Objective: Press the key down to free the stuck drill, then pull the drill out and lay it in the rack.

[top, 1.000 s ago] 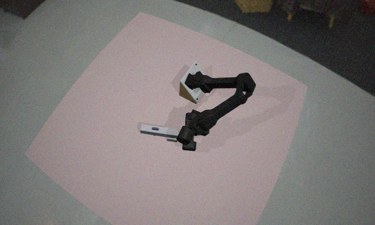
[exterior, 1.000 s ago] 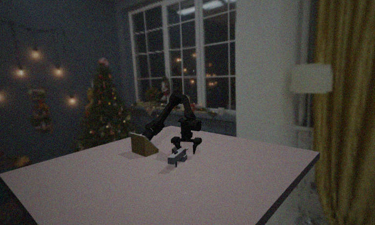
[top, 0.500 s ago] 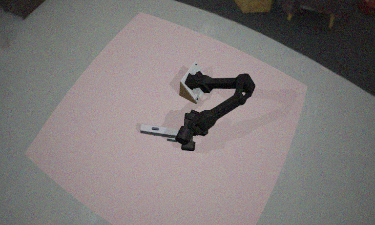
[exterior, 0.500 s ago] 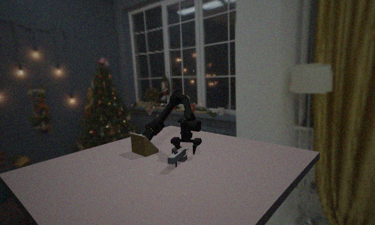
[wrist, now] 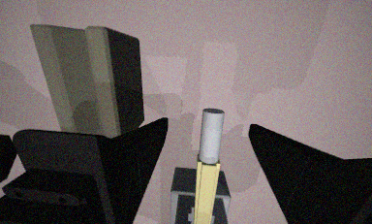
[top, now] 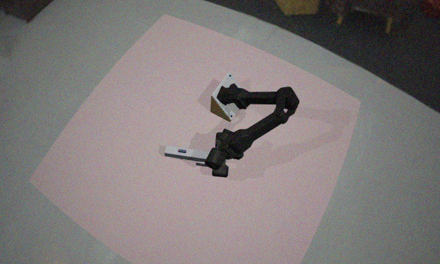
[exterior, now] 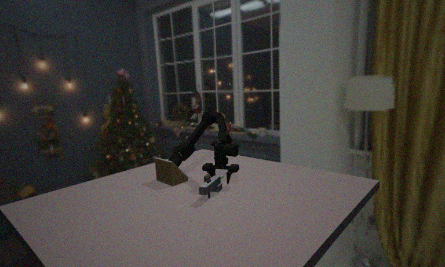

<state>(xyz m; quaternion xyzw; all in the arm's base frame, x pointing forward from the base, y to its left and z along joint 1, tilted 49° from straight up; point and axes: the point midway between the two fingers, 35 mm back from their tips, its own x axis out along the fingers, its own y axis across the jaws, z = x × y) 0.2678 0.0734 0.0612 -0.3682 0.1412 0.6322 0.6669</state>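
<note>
The drill lies 1 cm ahead of my gripper tip, 4 cm to the right of it and 4 cm above it. Round my gripper tip: key: 4 cm ahead, 16 cm to the right, 4 cm above; then grey holder block: 4 cm ahead, 13 cm to the right, 4 cm above.
</note>
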